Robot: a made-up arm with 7 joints. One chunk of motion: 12 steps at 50 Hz.
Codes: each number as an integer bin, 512 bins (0 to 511) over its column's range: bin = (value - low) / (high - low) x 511, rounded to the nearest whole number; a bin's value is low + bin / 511 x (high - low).
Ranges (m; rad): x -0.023..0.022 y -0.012..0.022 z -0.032..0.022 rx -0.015..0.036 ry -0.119..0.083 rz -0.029..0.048
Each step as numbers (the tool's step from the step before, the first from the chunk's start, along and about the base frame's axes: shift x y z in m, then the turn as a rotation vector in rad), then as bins.
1 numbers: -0.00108 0.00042 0.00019 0.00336 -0.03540 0.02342
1 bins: 249 187 305 184 211 348
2 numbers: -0.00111 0.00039 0.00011 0.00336 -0.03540 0.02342
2 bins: 249 186 304 184 211 348
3 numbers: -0.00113 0.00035 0.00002 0.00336 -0.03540 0.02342
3 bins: 248 186 303 184 211 348
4 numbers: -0.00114 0.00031 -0.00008 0.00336 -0.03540 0.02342
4 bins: 248 185 302 184 211 348
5 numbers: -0.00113 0.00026 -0.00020 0.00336 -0.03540 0.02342
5 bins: 248 184 301 184 211 348
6 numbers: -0.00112 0.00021 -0.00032 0.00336 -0.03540 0.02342
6 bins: 248 184 300 184 211 348
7 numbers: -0.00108 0.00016 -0.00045 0.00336 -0.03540 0.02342
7 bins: 249 183 299 184 211 348
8 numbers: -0.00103 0.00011 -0.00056 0.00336 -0.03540 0.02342
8 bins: 249 182 298 184 211 348
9 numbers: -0.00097 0.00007 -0.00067 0.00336 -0.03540 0.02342
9 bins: 250 181 296 184 211 348
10 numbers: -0.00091 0.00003 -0.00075 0.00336 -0.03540 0.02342
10 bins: 251 181 296 184 211 348
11 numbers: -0.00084 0.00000 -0.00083 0.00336 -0.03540 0.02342
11 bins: 252 180 295 184 211 348
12 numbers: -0.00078 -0.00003 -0.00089 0.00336 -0.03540 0.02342
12 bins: 252 180 294 184 211 348
